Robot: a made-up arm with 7 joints. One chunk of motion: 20 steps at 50 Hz.
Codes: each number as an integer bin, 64 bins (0 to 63) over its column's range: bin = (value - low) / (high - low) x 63, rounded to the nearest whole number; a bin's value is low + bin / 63 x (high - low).
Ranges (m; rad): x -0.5..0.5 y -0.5..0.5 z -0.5..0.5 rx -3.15..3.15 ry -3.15..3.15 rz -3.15..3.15
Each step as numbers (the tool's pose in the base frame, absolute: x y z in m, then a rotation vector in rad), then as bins.
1 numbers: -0.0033 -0.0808 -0.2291 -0.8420 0.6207 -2.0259
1 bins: 31 26 17 23 38 11
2 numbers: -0.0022 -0.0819 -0.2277 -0.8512 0.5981 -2.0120
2 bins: 31 26 17 23 37 11
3 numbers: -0.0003 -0.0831 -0.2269 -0.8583 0.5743 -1.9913
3 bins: 31 26 17 23 37 12
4 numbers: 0.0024 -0.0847 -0.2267 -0.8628 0.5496 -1.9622
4 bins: 32 26 17 23 37 12
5 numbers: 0.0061 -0.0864 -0.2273 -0.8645 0.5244 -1.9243
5 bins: 32 26 17 23 37 12
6 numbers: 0.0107 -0.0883 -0.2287 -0.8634 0.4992 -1.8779
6 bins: 32 26 17 23 36 13
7 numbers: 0.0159 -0.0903 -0.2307 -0.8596 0.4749 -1.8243
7 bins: 33 26 17 23 36 13
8 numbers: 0.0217 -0.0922 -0.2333 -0.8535 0.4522 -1.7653
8 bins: 33 26 17 23 36 14
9 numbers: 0.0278 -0.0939 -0.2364 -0.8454 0.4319 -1.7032
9 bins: 33 26 17 23 36 14
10 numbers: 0.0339 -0.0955 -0.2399 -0.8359 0.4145 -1.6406
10 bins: 34 25 16 23 36 15
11 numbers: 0.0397 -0.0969 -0.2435 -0.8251 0.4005 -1.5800
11 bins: 34 25 16 23 36 16
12 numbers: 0.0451 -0.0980 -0.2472 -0.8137 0.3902 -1.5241
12 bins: 34 25 16 23 35 16
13 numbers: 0.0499 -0.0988 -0.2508 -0.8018 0.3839 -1.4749
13 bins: 35 25 16 23 35 17
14 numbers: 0.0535 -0.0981 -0.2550 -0.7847 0.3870 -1.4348
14 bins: 35 25 15 24 35 17
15 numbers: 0.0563 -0.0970 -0.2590 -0.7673 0.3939 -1.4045
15 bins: 35 25 15 24 35 17
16 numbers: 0.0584 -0.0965 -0.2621 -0.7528 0.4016 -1.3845
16 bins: 35 25 15 24 36 18
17 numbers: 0.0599 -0.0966 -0.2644 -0.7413 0.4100 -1.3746
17 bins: 35 25 15 24 36 18
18 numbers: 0.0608 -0.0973 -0.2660 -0.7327 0.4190 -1.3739
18 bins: 35 25 15 24 36 18
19 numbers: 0.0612 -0.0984 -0.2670 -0.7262 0.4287 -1.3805
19 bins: 35 25 15 24 36 18
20 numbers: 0.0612 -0.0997 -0.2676 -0.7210 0.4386 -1.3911
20 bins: 35 25 15 24 36 18
